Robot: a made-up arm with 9 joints. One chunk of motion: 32 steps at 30 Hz.
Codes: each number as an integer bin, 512 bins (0 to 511) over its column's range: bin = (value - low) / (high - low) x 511, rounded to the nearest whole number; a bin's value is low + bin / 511 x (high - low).
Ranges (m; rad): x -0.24..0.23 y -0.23..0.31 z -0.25..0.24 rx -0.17..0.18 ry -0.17..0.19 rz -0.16..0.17
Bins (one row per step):
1: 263 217 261 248 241 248
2: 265 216 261 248 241 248
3: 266 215 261 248 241 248
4: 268 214 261 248 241 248
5: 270 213 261 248 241 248
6: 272 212 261 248 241 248
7: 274 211 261 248 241 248
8: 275 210 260 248 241 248
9: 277 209 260 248 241 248
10: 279 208 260 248 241 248
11: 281 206 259 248 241 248
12: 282 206 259 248 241 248
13: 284 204 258 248 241 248
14: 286 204 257 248 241 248
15: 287 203 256 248 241 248
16: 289 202 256 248 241 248
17: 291 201 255 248 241 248
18: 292 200 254 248 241 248
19: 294 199 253 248 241 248
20: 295 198 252 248 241 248
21: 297 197 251 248 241 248
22: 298 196 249 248 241 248
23: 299 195 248 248 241 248
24: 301 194 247 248 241 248
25: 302 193 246 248 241 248
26: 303 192 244 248 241 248
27: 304 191 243 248 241 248
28: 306 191 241 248 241 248
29: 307 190 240 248 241 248
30: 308 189 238 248 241 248
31: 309 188 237 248 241 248
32: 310 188 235 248 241 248
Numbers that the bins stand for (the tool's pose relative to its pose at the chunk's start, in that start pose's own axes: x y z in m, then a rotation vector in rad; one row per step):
1: 0.0019 -0.0007 0.0003 -0.0001 -0.0002 0.0002
2: 0.0037 -0.0017 0.0003 -0.0001 -0.0002 0.0002
3: 0.0047 -0.0028 0.0003 -0.0001 -0.0002 0.0002
4: 0.0065 -0.0039 0.0003 -0.0001 -0.0002 0.0002
5: 0.0083 -0.0049 0.0003 -0.0001 -0.0002 0.0002
6: 0.0102 -0.0060 0.0003 -0.0001 -0.0002 0.0002
7: 0.0120 -0.0070 0.0003 -0.0001 -0.0002 0.0002
8: 0.0129 -0.0081 -0.0007 -0.0001 -0.0002 0.0002
9: 0.0148 -0.0091 -0.0007 -0.0001 -0.0002 0.0002
10: 0.0166 -0.0102 -0.0007 -0.0001 -0.0002 0.0002
11: 0.0185 -0.0123 -0.0016 -0.0001 -0.0002 0.0002
12: 0.0194 -0.0123 -0.0016 -0.0001 -0.0002 0.0002
13: 0.0212 -0.0144 -0.0026 -0.0001 -0.0002 0.0002
14: 0.0231 -0.0144 -0.0036 -0.0001 -0.0002 0.0002
15: 0.0240 -0.0155 -0.0045 -0.0001 -0.0002 0.0002
16: 0.0258 -0.0165 -0.0045 -0.0001 -0.0002 0.0002
17: 0.0277 -0.0176 -0.0055 -0.0001 -0.0002 0.0002
18: 0.0286 -0.0186 -0.0064 -0.0001 -0.0002 0.0002
19: 0.0304 -0.0197 -0.0074 -0.0001 -0.0002 0.0002
20: 0.0313 -0.0208 -0.0084 -0.0001 -0.0002 0.0002
21: 0.0332 -0.0218 -0.0093 -0.0001 -0.0002 0.0002
22: 0.0341 -0.0229 -0.0112 -0.0001 -0.0002 0.0002
23: 0.0350 -0.0239 -0.0122 -0.0001 -0.0002 0.0002
24: 0.0368 -0.0250 -0.0132 -0.0001 -0.0002 0.0002
25: 0.0378 -0.0260 -0.0141 -0.0001 -0.0002 0.0002
26: 0.0387 -0.0271 -0.0160 -0.0001 -0.0002 0.0002
27: 0.0396 -0.0282 -0.0170 -0.0001 -0.0002 0.0002
28: 0.0414 -0.0282 -0.0189 -0.0001 -0.0002 0.0002
29: 0.0424 -0.0292 -0.0199 -0.0001 -0.0002 0.0002
30: 0.0433 -0.0303 -0.0218 -0.0001 -0.0002 0.0002
31: 0.0442 -0.0313 -0.0227 -0.0001 -0.0002 0.0002
32: 0.0451 -0.0313 -0.0247 -0.0001 -0.0002 0.0002

